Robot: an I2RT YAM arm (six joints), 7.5 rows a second.
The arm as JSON. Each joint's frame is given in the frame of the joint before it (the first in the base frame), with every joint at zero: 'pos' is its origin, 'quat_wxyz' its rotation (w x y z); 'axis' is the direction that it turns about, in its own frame. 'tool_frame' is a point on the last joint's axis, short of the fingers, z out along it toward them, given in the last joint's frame.
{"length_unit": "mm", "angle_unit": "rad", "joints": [
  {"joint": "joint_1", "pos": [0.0, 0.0, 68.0], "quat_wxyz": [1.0, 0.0, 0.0, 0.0], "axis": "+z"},
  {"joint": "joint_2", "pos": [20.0, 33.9, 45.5], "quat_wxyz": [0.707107, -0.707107, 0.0, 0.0], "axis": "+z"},
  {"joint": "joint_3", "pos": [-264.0, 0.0, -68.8], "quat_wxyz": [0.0, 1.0, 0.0, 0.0], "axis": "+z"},
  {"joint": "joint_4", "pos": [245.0, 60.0, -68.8], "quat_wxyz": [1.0, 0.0, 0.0, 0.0], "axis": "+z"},
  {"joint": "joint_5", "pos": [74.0, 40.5, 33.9], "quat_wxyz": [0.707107, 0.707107, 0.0, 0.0], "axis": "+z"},
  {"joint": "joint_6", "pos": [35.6, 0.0, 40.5], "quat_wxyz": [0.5, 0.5, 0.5, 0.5], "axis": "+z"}
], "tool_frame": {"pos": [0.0, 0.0, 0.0], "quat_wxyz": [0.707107, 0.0, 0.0, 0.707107]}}
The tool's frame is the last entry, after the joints.
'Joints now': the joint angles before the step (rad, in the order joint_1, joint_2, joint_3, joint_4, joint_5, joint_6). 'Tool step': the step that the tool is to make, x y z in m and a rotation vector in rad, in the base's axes. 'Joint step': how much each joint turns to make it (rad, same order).
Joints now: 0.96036 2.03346 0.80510 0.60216 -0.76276 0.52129
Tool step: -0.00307 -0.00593 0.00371 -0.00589 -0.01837 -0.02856
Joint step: 0.00001 -0.03203 -0.03242 0.00766 0.03396 0.00230
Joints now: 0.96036 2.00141 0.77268 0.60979 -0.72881 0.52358
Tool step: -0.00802 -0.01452 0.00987 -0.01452 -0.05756 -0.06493
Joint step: 0.00189 -0.08508 -0.07630 0.00647 0.08658 -0.00917
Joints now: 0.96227 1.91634 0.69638 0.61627 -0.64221 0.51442
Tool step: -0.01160 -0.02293 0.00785 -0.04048 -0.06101 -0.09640
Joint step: 0.00001 -0.11291 -0.10680 -0.00801 0.12093 -0.00647
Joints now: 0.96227 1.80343 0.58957 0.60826 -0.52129 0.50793
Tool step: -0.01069 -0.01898 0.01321 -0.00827 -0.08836 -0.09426
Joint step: 0.00688 -0.12664 -0.09079 0.00345 0.12704 -0.00952
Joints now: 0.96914 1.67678 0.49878 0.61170 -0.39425 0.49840
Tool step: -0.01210 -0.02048 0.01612 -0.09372 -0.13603 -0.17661
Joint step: 0.02783 -0.17547 -0.06599 -0.11978 0.26129 -0.02939
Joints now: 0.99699 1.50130 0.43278 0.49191 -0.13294 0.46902
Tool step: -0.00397 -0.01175 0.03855 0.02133 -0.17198 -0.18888
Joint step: 0.02325 -0.19644 -0.00039 -0.08579 0.25061 -0.01068
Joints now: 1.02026 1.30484 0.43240 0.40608 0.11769 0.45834
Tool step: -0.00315 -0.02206 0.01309 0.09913 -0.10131 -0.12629
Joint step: -0.02174 -0.13049 -0.08051 0.08621 0.10911 0.01030
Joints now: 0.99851 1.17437 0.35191 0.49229 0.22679 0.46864
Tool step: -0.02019 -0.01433 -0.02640 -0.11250 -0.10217 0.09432
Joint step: 0.04424 -0.02285 -0.13809 0.10838 0.00037 -0.15831
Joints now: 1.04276 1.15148 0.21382 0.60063 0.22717 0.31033
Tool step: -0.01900 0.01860 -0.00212 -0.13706 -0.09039 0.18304
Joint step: 0.11788 0.04195 0.03319 -0.03741 -0.01106 -0.16021
